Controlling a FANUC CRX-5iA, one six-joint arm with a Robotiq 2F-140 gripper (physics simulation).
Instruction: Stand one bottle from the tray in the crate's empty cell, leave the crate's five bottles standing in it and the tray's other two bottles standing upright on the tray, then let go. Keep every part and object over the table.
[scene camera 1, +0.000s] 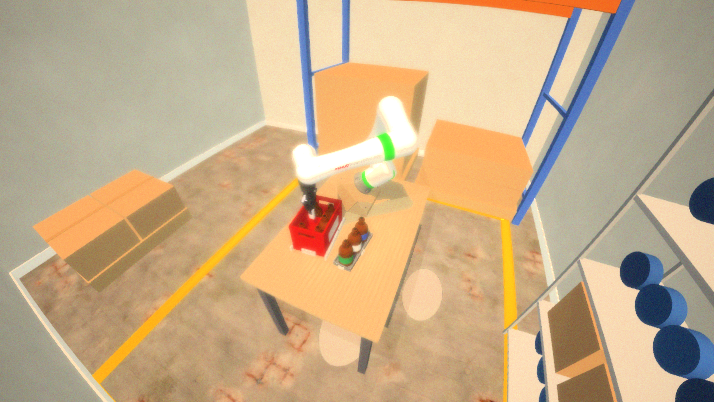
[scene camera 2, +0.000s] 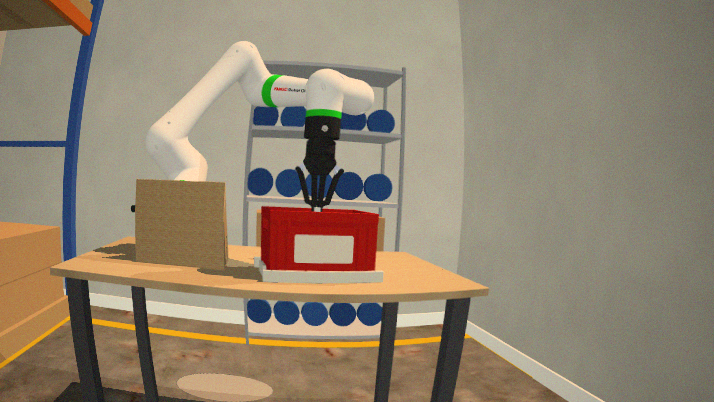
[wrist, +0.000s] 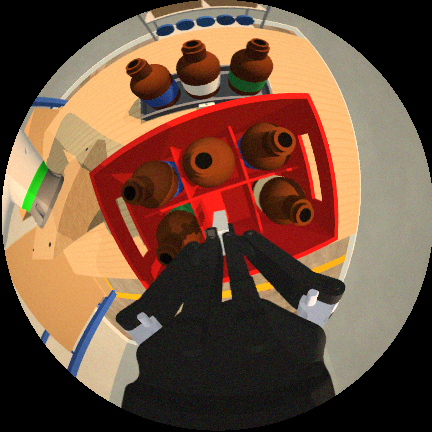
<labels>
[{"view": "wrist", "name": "my gripper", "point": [221, 219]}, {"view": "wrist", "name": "blue-banded bottle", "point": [153, 83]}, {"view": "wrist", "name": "white-labelled bottle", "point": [198, 69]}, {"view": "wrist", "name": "blue-banded bottle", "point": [266, 146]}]
</labels>
